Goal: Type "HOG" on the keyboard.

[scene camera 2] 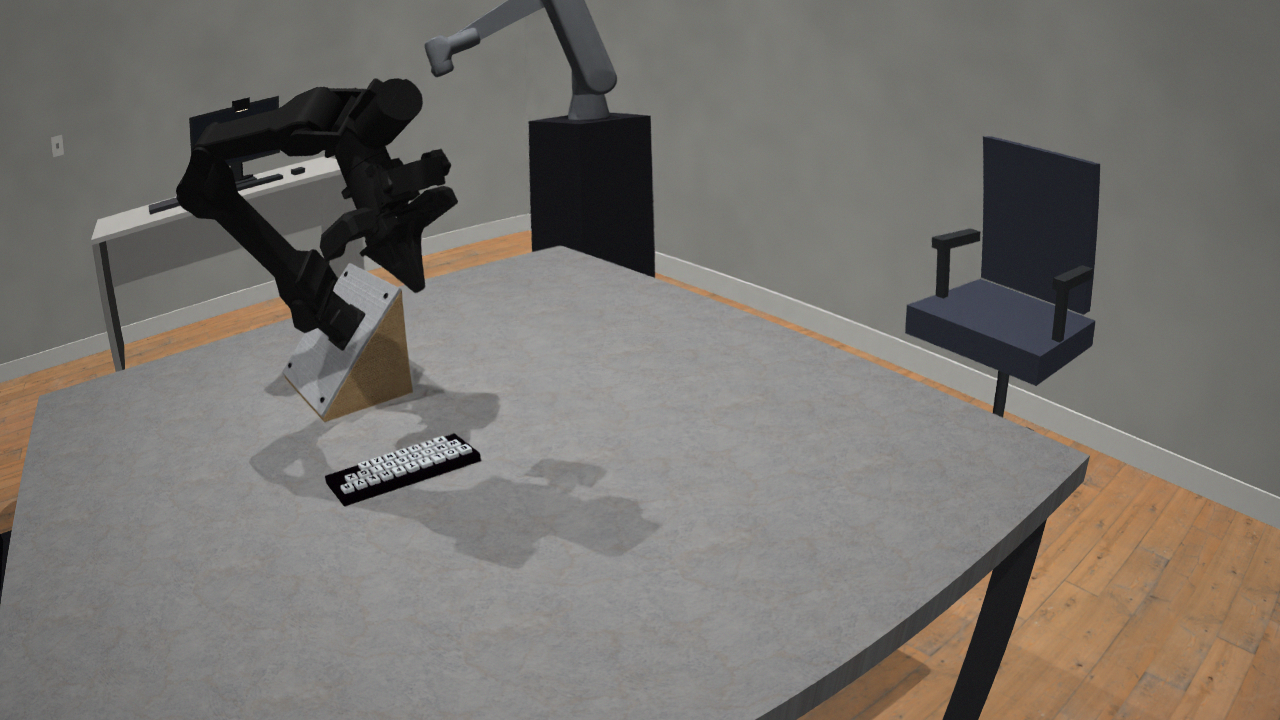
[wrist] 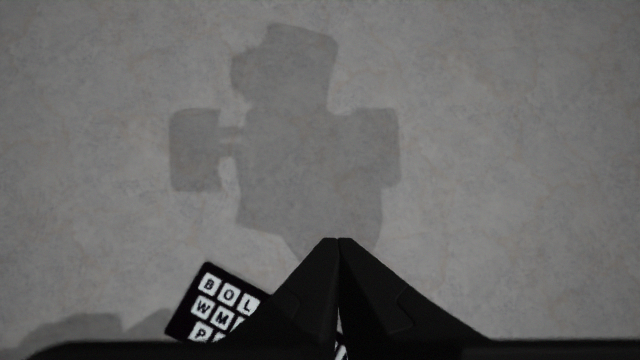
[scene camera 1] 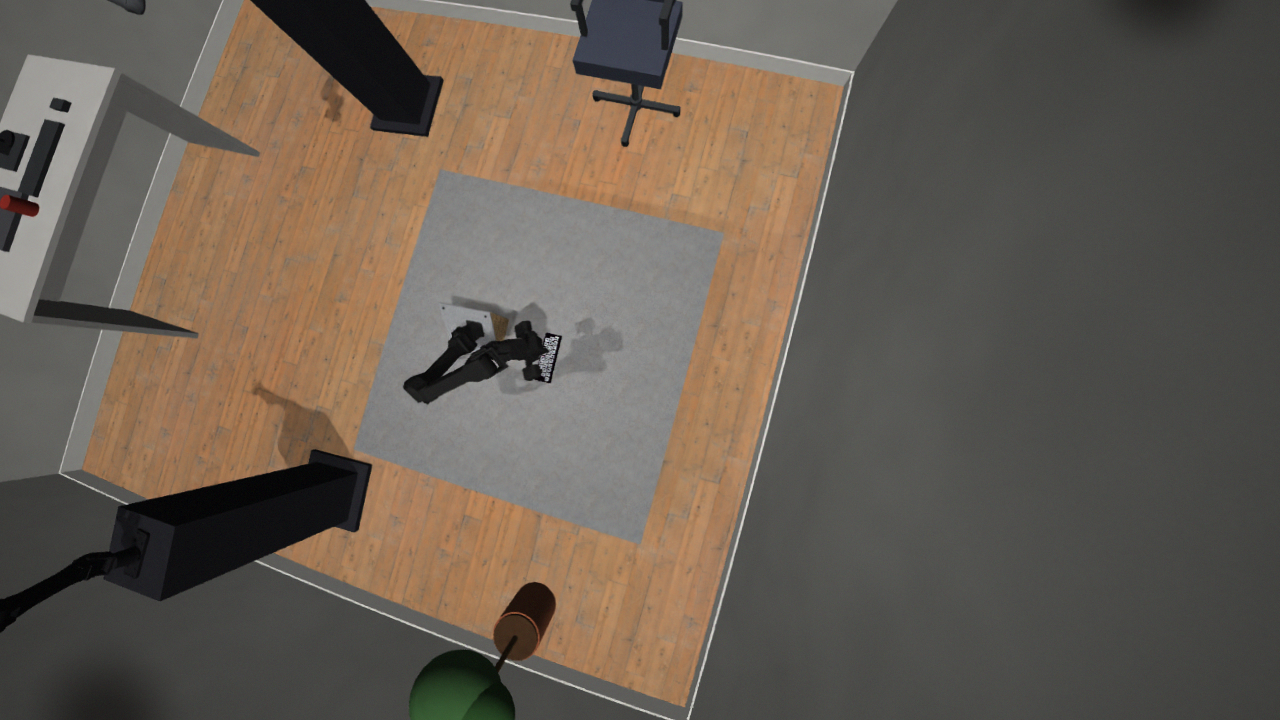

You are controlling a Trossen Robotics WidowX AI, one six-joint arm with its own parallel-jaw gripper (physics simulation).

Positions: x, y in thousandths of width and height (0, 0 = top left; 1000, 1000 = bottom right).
Scene:
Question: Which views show my gripper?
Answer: Scene camera 2, the wrist view and scene camera 1: all of them.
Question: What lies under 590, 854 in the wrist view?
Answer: My gripper.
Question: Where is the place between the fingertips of my gripper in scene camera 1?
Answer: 429, 488

